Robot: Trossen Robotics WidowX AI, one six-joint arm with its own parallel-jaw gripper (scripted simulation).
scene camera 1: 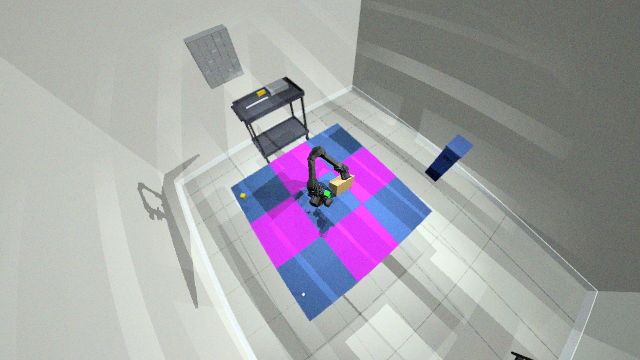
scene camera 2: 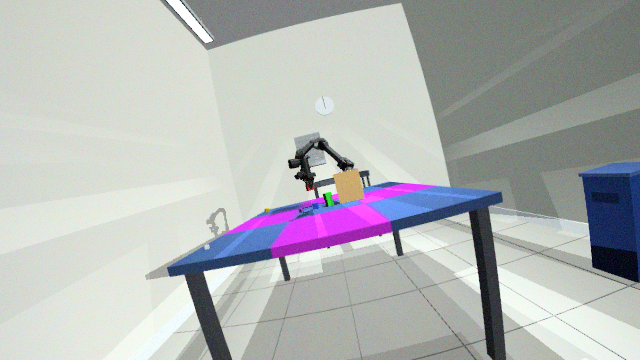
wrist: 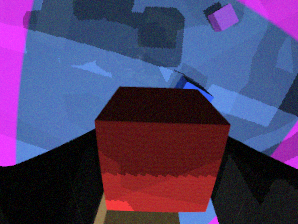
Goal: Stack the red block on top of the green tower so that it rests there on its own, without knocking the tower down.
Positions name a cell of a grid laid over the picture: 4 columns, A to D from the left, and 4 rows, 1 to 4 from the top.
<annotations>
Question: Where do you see a red block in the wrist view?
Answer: C3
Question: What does my gripper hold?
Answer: A red block.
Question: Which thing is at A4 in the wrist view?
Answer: My gripper.
</annotations>
